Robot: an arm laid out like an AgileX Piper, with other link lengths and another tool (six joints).
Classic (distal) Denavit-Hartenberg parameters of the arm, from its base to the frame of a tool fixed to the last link. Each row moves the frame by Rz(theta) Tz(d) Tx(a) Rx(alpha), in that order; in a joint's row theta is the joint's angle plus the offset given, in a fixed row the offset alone. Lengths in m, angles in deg.
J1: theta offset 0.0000; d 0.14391; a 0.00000; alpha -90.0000
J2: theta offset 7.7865; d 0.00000; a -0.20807; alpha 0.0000
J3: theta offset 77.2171; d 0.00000; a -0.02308; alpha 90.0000
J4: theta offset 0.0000; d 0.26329; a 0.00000; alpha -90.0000
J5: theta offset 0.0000; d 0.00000; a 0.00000; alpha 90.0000
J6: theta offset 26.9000; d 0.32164; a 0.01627; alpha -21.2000
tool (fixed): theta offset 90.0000; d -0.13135; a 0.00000; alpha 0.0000
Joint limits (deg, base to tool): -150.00..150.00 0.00..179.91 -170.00..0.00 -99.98..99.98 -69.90..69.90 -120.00..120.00
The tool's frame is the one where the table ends.
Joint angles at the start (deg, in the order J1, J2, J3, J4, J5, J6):
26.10, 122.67, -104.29, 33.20, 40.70, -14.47
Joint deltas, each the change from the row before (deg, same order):
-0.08, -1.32, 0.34, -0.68, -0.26, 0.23
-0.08, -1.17, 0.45, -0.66, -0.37, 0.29
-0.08, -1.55, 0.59, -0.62, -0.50, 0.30
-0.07, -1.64, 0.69, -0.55, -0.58, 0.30
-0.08, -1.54, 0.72, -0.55, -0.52, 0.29
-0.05, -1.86, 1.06, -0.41, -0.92, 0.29
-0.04, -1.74, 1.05, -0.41, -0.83, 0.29
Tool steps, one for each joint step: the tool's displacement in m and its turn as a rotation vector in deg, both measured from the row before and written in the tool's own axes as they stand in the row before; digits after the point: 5 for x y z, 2 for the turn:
0.00610, 0.00500, -0.00512, -0.83, 0.17, -0.94
0.00450, 0.00427, -0.00454, -0.82, 0.06, -0.75
0.00658, 0.00540, -0.00560, -1.09, 0.26, -0.90
0.00686, 0.00542, -0.00569, -1.16, 0.32, -0.87
0.00586, 0.00481, -0.00544, -1.04, 0.24, -0.77
0.00691, 0.00536, -0.00582, -1.39, 0.43, -0.80
0.00608, 0.00464, -0.00544, -1.23, 0.36, -0.71

